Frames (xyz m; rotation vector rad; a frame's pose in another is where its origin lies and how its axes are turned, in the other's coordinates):
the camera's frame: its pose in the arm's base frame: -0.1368 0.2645 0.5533 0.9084 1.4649 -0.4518
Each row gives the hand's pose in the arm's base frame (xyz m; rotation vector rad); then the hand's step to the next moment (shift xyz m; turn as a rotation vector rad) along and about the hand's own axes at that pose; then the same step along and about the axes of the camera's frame.
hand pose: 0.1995 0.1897 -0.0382 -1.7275 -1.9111 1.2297
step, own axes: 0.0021 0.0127 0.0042 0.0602 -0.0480 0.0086
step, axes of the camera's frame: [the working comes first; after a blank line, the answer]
step, axes of the arm's base frame: 0.0051 -0.0008 -0.0125 -0.0528 0.0556 0.0109

0.0124 0.0003 0.0055 -0.0016 -0.0034 -0.0774
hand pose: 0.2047 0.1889 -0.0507 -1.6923 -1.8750 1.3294
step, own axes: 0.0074 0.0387 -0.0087 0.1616 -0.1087 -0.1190
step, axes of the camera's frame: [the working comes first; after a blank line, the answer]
step, axes of the arm's base frame: 0.0287 0.0060 -0.0277 -0.0257 0.2083 0.0896

0.0311 0.0185 0.0178 -0.0348 0.1293 -0.1848
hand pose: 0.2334 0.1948 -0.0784 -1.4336 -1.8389 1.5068
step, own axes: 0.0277 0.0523 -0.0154 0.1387 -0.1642 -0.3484
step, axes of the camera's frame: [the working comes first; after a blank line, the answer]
step, axes of the arm's base frame: 0.0249 0.0271 -0.0489 0.1365 0.3106 0.2290

0.0565 0.0232 0.0022 -0.1251 0.3483 -0.1749
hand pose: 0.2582 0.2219 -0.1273 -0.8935 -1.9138 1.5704
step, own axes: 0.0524 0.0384 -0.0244 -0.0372 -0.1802 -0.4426
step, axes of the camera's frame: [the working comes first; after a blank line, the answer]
step, axes of the arm's base frame: -0.0099 0.0598 -0.0338 0.3185 0.2372 0.2684

0.0469 0.0205 -0.0468 -0.1629 0.4507 -0.0072
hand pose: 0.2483 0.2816 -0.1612 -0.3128 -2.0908 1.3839
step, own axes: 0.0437 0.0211 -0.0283 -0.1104 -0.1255 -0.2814
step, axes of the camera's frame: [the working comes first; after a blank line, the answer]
step, axes of the arm's base frame: -0.0202 0.0522 0.0043 0.2724 0.1026 0.1497

0.0073 0.0175 -0.0529 -0.0886 0.3048 0.0796
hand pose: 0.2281 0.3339 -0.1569 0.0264 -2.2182 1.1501
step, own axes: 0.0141 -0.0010 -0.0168 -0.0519 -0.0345 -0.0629
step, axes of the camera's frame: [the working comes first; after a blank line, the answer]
step, axes of the arm's base frame: -0.0022 0.0155 0.0154 0.0846 0.0119 0.0234

-0.0110 0.0116 -0.0151 -0.0106 0.0768 0.0427
